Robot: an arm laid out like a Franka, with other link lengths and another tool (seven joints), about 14 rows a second.
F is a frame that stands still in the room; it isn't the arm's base.
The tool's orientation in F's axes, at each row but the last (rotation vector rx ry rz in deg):
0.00, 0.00, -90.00
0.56, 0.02, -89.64
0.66, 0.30, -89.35
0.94, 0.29, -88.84
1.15, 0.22, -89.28
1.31, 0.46, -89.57
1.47, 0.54, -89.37
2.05, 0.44, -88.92
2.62, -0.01, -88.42
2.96, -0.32, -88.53
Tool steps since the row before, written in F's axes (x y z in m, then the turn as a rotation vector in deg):
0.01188, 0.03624, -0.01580, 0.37, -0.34, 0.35
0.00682, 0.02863, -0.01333, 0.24, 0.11, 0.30
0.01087, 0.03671, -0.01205, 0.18, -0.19, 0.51
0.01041, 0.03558, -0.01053, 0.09, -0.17, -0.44
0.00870, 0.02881, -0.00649, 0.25, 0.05, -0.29
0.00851, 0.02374, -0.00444, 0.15, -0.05, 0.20
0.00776, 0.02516, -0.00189, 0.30, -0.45, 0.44
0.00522, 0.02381, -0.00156, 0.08, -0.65, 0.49
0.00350, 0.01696, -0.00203, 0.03, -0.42, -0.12
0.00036, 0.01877, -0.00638, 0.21, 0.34, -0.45
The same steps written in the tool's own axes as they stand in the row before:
-0.03624, 0.01188, -0.01580, 0.34, 0.37, 0.35
-0.02850, 0.00692, -0.01356, -0.11, 0.24, 0.30
-0.03645, 0.01124, -0.01249, 0.19, 0.18, 0.51
-0.03521, 0.01105, -0.01109, 0.18, 0.08, -0.44
-0.02860, 0.00899, -0.00702, -0.04, 0.25, -0.29
-0.02358, 0.00864, -0.00499, 0.05, 0.15, 0.20
-0.02502, 0.00801, -0.00253, 0.44, 0.30, 0.45
-0.02365, 0.00563, -0.00232, 0.64, 0.08, 0.51
-0.01679, 0.00389, -0.00263, 0.42, 0.02, -0.11
-0.01856, 0.00059, -0.00695, -0.32, 0.20, -0.47

